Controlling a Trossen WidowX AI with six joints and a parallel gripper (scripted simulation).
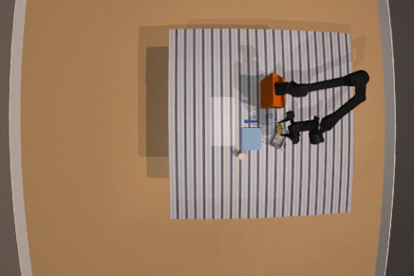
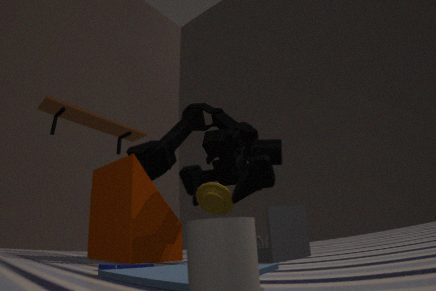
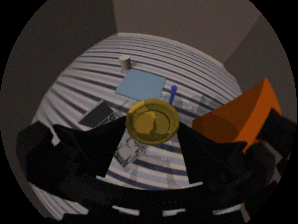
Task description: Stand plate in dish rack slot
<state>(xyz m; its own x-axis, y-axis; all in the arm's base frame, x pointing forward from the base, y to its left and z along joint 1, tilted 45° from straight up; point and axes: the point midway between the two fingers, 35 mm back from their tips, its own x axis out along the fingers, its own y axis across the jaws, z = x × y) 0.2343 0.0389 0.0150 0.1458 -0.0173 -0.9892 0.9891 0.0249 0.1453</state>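
The grey dish rack is 80 mm below my gripper tip, 70 mm ahead of it and 40 mm to the left of it. Round my gripper tip: light blue mat: 150 mm to the right, 100 mm below, 50 mm ahead; then yellow plate: 10 mm to the left, 10 mm above; then blue spoon: 140 mm to the right, 100 mm below, 60 mm behind.
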